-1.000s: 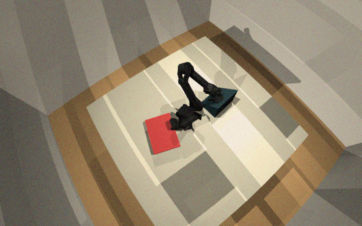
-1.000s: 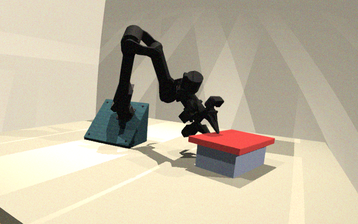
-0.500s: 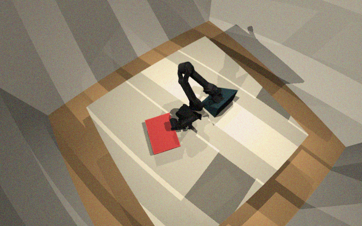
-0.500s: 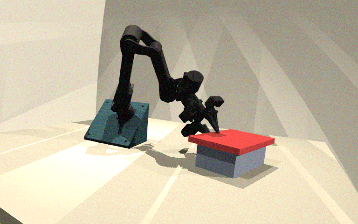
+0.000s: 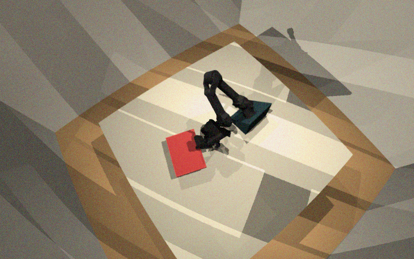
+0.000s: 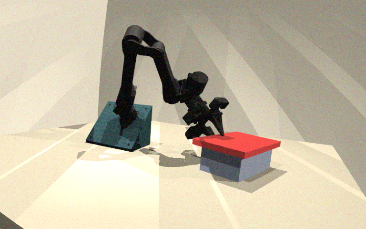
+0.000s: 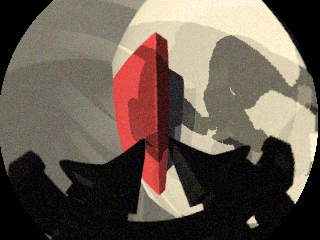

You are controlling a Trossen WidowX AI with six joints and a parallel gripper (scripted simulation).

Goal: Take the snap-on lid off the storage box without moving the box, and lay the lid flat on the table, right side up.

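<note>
My gripper tip is 70 mm short of the red lid and 30 mm to the left of it. Also, from my gripper tip: grey-blue storage box 70 mm ahead, 40 mm below, 30 mm to the right.
</note>
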